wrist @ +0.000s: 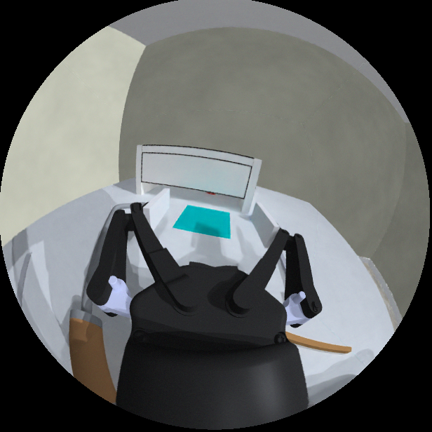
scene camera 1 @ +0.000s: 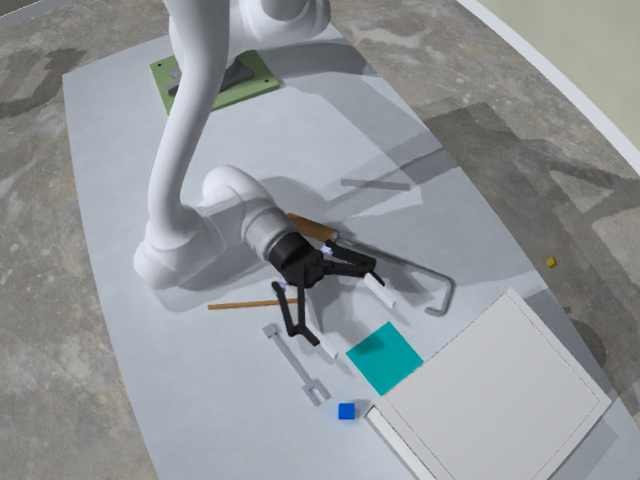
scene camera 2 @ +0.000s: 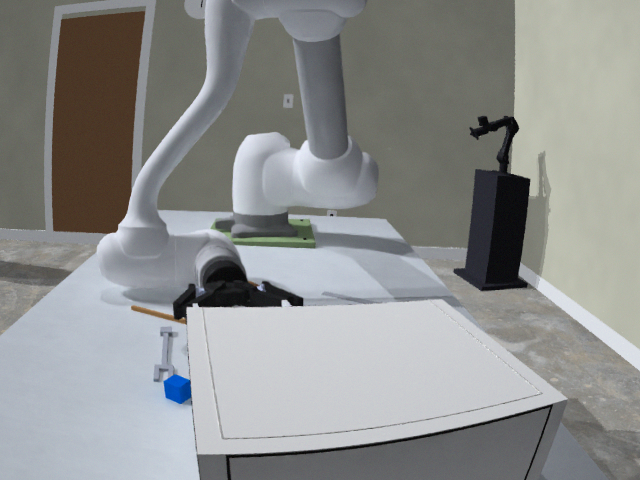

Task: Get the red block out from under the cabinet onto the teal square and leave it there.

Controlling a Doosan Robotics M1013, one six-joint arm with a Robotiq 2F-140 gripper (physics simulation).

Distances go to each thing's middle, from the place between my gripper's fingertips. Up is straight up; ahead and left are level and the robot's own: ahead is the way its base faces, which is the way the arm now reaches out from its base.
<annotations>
I see my gripper 60 mm above the teal square [scene camera 1: 385, 358], 50 mm short of it and 10 mm to the right of it. Round my hand: hooked grey rod [scene camera 1: 306, 227] (110 mm to the left, 110 mm behind, 40 mm below).
</annotations>
